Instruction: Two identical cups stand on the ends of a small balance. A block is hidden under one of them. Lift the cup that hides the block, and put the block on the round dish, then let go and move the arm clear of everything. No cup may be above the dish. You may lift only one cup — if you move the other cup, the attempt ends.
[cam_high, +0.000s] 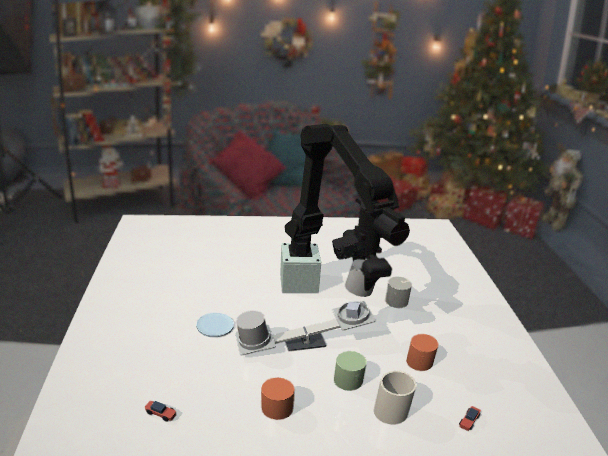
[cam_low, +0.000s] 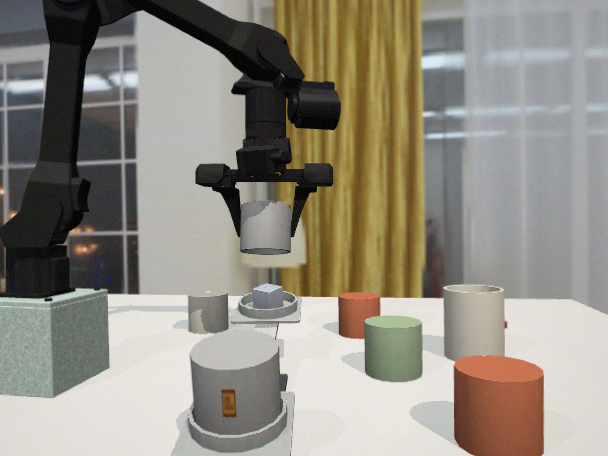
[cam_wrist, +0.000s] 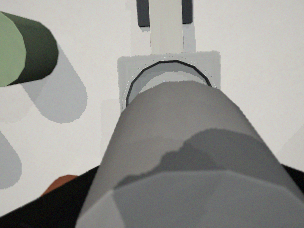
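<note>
The pale grey block lies 8 cm below my gripper tip and 1 cm to the right of it. The rest, counted from my gripper tip: beige cup 15 cm to the left, 14 cm behind, 13 cm below; green cylinder 19 cm ahead, 13 cm below, 4 cm to the right; pale blue round dish 37 cm to the right, 17 cm below, 4 cm behind.
</note>
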